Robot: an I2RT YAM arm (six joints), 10 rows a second.
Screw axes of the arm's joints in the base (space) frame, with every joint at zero. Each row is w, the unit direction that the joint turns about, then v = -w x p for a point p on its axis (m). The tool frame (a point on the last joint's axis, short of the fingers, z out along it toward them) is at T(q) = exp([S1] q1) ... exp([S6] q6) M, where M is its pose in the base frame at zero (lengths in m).
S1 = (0, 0, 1, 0.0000, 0.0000, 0.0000)
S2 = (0, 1, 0, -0.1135, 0.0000, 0.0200)
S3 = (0, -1, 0, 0.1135, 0.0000, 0.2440)
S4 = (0, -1, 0, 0.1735, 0.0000, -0.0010)
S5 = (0, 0, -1, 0.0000, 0.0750, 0.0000)
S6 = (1, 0, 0, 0.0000, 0.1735, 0.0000)
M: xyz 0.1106 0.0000 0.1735 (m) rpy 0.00 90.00 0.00 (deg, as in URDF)
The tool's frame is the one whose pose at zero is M.
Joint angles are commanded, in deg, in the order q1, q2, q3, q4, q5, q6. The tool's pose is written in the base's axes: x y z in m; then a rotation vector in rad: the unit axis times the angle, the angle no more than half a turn. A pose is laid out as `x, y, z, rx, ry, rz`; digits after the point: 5 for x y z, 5 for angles.
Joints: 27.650, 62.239, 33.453, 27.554, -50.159, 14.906
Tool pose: 0.19763, 0.13440, 0.27964, -0.89398, 1.48890, 1.24935
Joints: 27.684, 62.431, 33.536, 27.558, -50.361, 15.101
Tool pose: 0.19801, 0.13485, 0.27941, -0.89495, 1.49174, 1.25533
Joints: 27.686, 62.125, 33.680, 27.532, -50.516, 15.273
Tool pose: 0.19727, 0.13454, 0.28139, -0.89636, 1.48510, 1.25772
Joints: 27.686, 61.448, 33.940, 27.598, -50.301, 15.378
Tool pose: 0.19588, 0.13371, 0.28560, -0.89457, 1.46904, 1.25194
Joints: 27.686, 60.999, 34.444, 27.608, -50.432, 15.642
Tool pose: 0.19503, 0.13332, 0.29032, -0.89595, 1.45372, 1.25277
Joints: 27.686, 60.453, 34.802, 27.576, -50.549, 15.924
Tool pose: 0.19373, 0.13270, 0.29444, -0.89675, 1.44031, 1.25402
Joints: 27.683, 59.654, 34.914, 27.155, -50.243, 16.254
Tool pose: 0.19178, 0.13152, 0.29737, -0.88980, 1.43639, 1.25231
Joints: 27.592, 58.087, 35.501, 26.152, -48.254, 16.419
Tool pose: 0.18907, 0.12878, 0.30498, -0.85972, 1.42674, 1.22402
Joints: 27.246, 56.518, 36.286, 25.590, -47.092, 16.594
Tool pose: 0.18614, 0.12518, 0.31444, -0.83943, 1.40262, 1.20056
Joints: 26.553, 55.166, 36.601, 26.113, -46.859, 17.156
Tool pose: 0.18344, 0.12071, 0.32199, -0.82520, 1.37263, 1.18730
